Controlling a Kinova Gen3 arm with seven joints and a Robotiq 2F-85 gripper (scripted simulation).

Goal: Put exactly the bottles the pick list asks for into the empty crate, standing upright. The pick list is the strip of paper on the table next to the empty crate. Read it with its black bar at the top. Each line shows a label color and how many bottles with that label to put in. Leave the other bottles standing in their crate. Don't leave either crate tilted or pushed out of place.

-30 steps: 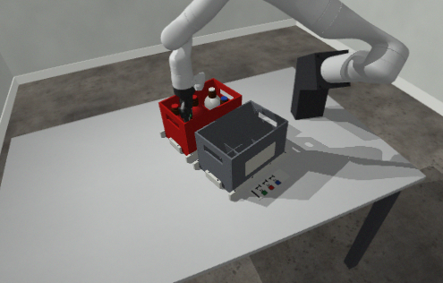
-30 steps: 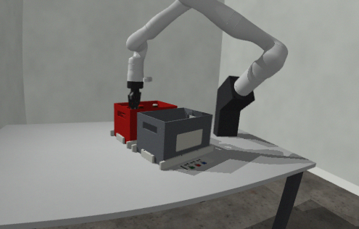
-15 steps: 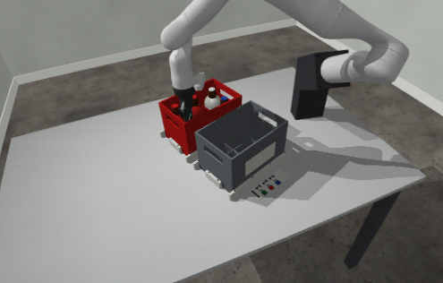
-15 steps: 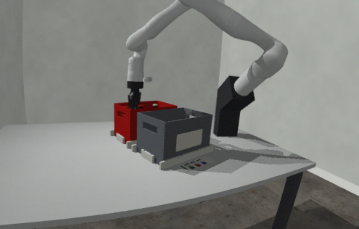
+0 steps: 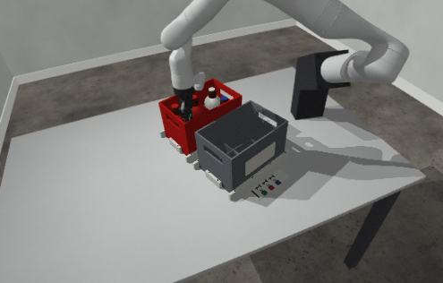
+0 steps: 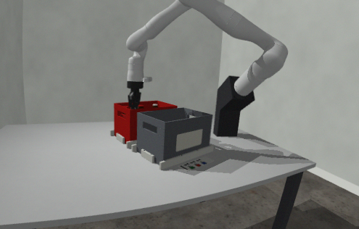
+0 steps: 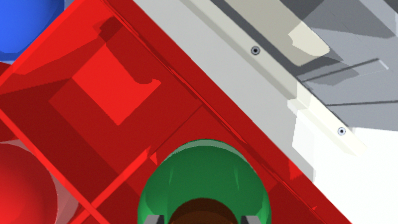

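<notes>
Right now the green-label bottle is 70 mm below my hand. Also, from my hand: red crate (70 mm behind, 70 mm to the right, 70 mm below); then blue-label bottle (160 mm behind, 50 mm to the right, 70 mm below); then white-label bottle (140 mm behind, 140 mm to the right, 70 mm below).
</notes>
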